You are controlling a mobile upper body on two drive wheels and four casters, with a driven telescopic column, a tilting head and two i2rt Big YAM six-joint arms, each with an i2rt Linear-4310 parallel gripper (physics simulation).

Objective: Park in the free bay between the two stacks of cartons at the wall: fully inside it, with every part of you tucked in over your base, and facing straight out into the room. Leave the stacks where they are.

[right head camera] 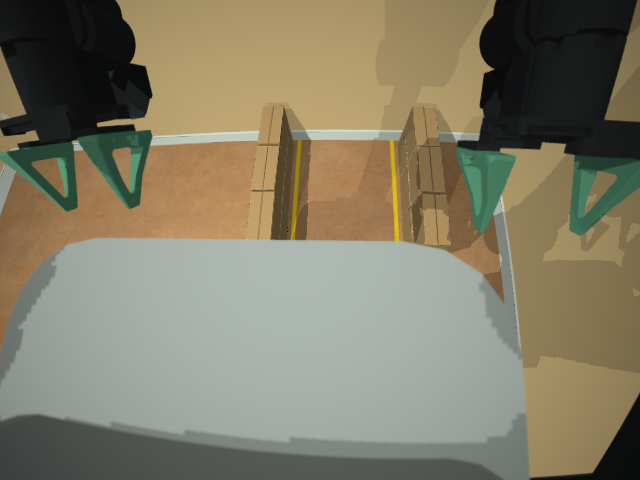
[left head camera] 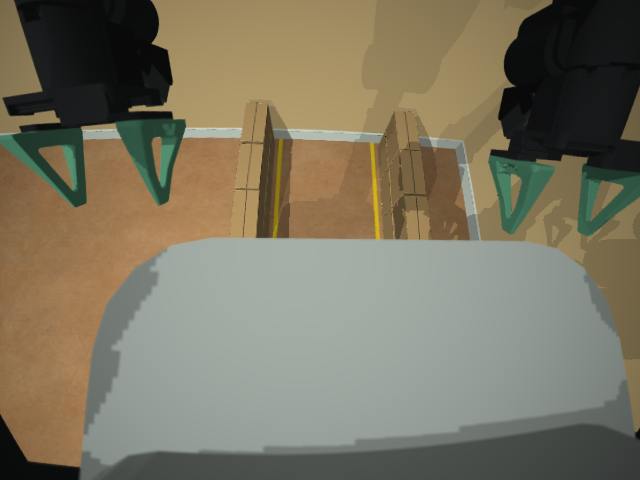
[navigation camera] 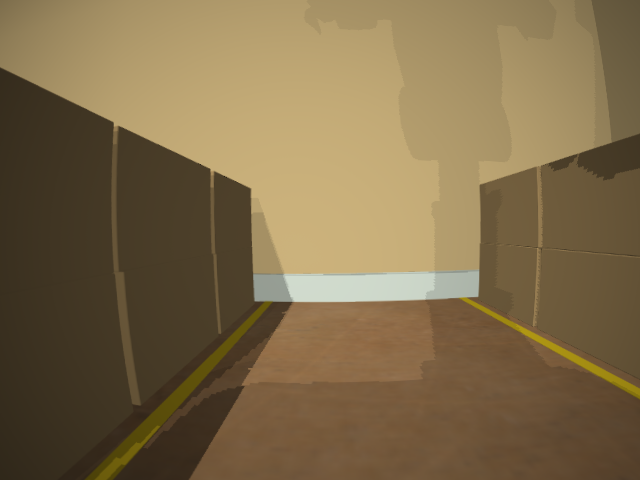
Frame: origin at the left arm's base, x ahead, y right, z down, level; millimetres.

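Seen in the pictures: left gripper, between the fingertips: (right head camera: 101,208) (left head camera: 119,204); right gripper, between the fingertips: (right head camera: 527,232) (left head camera: 546,233).
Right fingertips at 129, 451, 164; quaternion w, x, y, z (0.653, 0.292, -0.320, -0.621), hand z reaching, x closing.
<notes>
A point is followed by its place in that frame, as x, y, z.
The bay floor (left head camera: 328,180) {832, 333, 1409} (right head camera: 346,180) {829, 332, 1410} (navigation camera: 351,413) {616, 243, 1410} lies straight ahead, between a left yellow line (left head camera: 278,180) {825, 11, 1409} (right head camera: 296,180) {830, 8, 1409} and a right yellow line (left head camera: 374,180) {842, 638, 1408} (right head camera: 394,180) {831, 640, 1409} (navigation camera: 553,348) {742, 630, 1409}. The left carton stack (left head camera: 246,165) {719, -107, 1050} (right head camera: 264,167) {718, -97, 1050} (navigation camera: 160,248) {678, -34, 1207} and right carton stack (left head camera: 412,170) {719, 736, 1051} (right head camera: 431,170) {702, 737, 1049} (navigation camera: 589,206) {724, 677, 1149} stand upright along them, up to the wall (left head camera: 310,62) {1154, 201, 824} (right head camera: 310,62) {1155, 142, 821} (navigation camera: 336,155) {1153, 239, 946}. I face this wall. My left gripper (left head camera: 119,204) {153, 9, 165} (right head camera: 101,207) {153, 9, 165} and right gripper (left head camera: 549,232) {129, 451, 164} (right head camera: 530,232) {129, 451, 164} are open and empty, showing beyond my grey body's upper edge.
My grey body (left head camera: 351,335) {50, 211, 40} (right head camera: 284,335) {50, 249, 40} hides the near ends of the stacks and lines in the left head view. A pale skirting (left head camera: 325,135) {1140, 313, 1357} (right head camera: 341,135) {1139, 299, 1362} (navigation camera: 361,286) {1139, 309, 1361} closes the bay's far end. A side wall's skirting (left head camera: 470,196) {721, 1263, 1338} (right head camera: 508,268) {260, 1258, 1339} runs to the right of the right stack.
</notes>
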